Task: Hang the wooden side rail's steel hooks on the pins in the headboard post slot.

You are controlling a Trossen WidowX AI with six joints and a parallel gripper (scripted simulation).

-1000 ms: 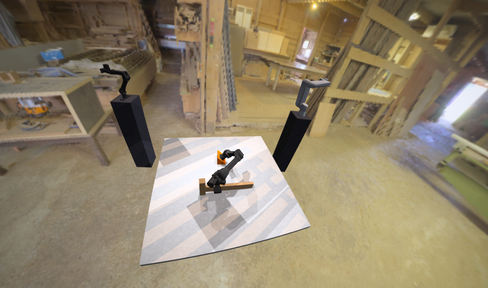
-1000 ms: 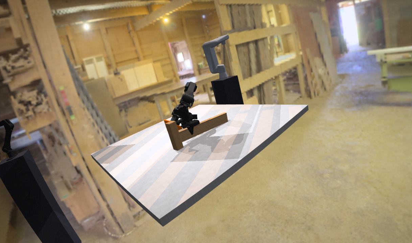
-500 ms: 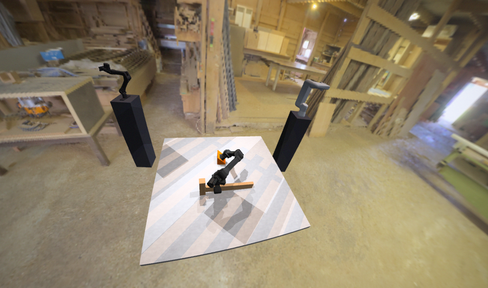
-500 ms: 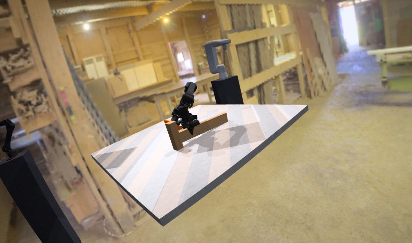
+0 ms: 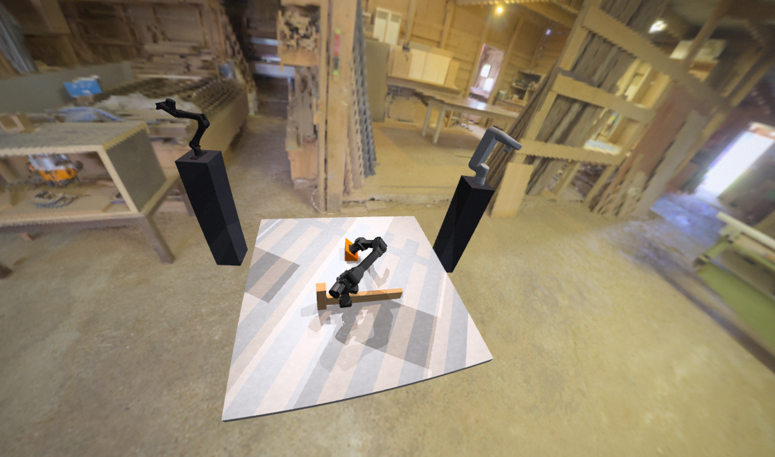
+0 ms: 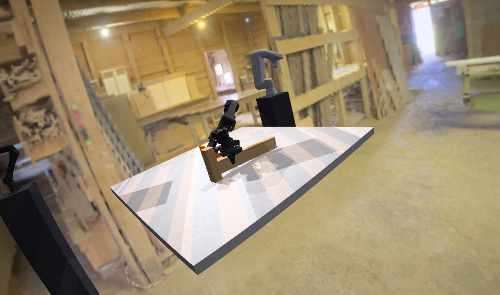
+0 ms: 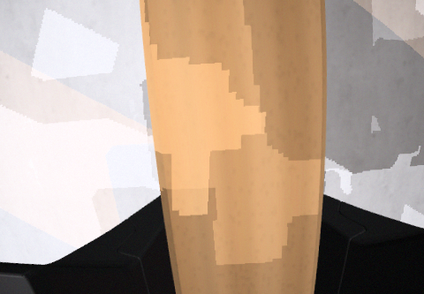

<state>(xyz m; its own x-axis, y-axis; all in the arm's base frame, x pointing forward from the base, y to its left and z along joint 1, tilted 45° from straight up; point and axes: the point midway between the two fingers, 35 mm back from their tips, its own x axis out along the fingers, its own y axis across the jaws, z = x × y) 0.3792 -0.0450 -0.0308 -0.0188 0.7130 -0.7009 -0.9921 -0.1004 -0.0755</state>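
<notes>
The headboard post lies 1 cm ahead of my gripper tip, 12 cm to the right of it and 5 cm above it.
</notes>
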